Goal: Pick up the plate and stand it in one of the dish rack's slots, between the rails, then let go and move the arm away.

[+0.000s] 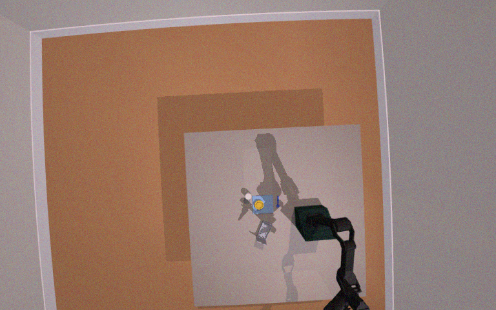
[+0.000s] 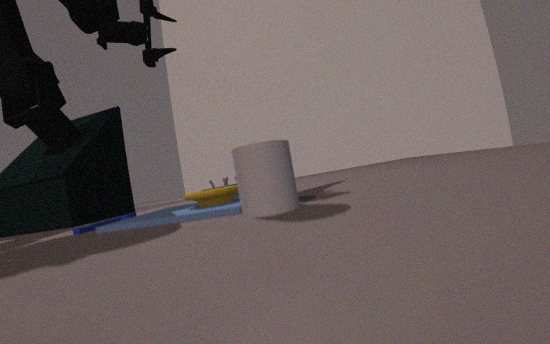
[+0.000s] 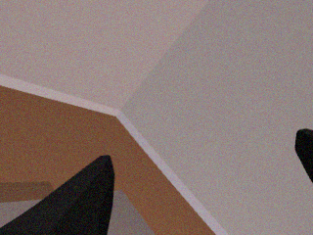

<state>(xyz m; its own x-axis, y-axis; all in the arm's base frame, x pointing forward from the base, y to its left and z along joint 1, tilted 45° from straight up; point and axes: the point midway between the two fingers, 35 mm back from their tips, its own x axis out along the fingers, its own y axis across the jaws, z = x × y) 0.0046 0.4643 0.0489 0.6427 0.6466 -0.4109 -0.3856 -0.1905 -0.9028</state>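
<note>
My gripper tip is 50 cm above the yellow plate, 39 cm to the left of it and 27 cm short of it. From my gripper tip the other things lie so: grey dish rack: 49 cm below, 22 cm ahead, 20 cm to the right; white cylinder: 49 cm below, 46 cm to the right, 35 cm ahead; light blue mat: 51 cm below, 39 cm to the right, 24 cm ahead.
</note>
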